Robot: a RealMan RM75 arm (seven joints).
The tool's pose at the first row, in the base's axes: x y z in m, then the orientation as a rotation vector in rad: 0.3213, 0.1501, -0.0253, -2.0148, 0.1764, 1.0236
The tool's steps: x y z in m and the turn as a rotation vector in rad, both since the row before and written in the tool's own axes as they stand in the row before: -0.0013, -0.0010, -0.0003, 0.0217, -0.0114, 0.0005; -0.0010, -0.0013, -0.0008, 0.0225, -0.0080, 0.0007; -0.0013, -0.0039, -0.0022, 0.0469, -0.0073, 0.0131; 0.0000, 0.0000, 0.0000, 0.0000, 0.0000, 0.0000; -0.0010, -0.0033, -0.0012, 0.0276, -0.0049, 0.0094; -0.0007, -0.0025, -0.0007, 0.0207, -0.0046, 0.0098; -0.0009, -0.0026, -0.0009, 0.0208, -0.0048, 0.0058
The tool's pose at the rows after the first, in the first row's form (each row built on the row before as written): 0.3211, 0.1502, -0.0236, -1.9891, 0.1812, 1.0291; 0.3215, 0.1502, -0.0218, -1.9645, 0.1884, 1.0311; 0.3239, 0.1505, -0.0178, -1.9193, 0.2198, 1.0333; 0.3239, 0.1505, -0.0178, -1.9193, 0.2198, 1.0333; 0.3257, 0.1512, -0.0147, -1.8924, 0.2393, 1.0360; 0.3270, 0.1518, -0.0124, -1.8718, 0.2559, 1.0406; 0.3284, 0.1522, -0.0099, -1.8507, 0.2685, 1.0425
